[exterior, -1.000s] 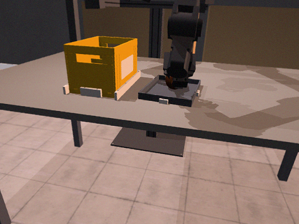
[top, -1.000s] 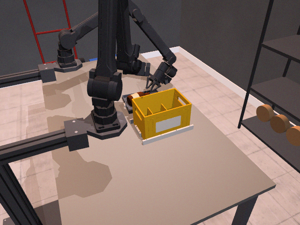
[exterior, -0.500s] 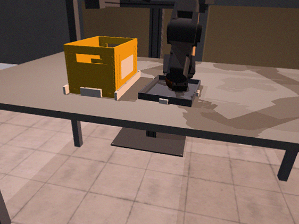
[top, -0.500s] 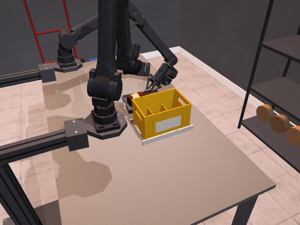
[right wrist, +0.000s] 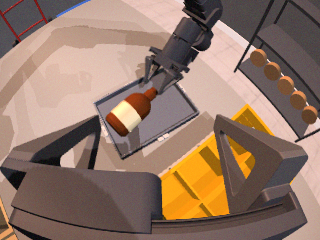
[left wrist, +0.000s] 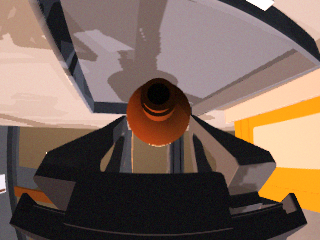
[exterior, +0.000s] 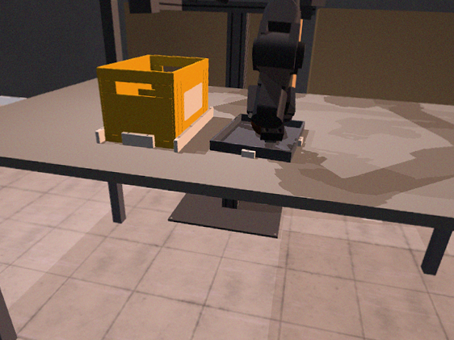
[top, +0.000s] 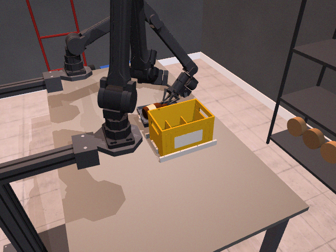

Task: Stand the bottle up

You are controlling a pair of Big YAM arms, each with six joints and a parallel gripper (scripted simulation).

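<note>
Right now my left hand is 5 cm past the dark tray, 1 cm to the left of it and 5 cm above it. From my left hand the other things lie so: yellow crate: 8 cm behind, 29 cm to the right, 2 cm above; brown bottle: 7 cm behind, 3 cm below.
</note>
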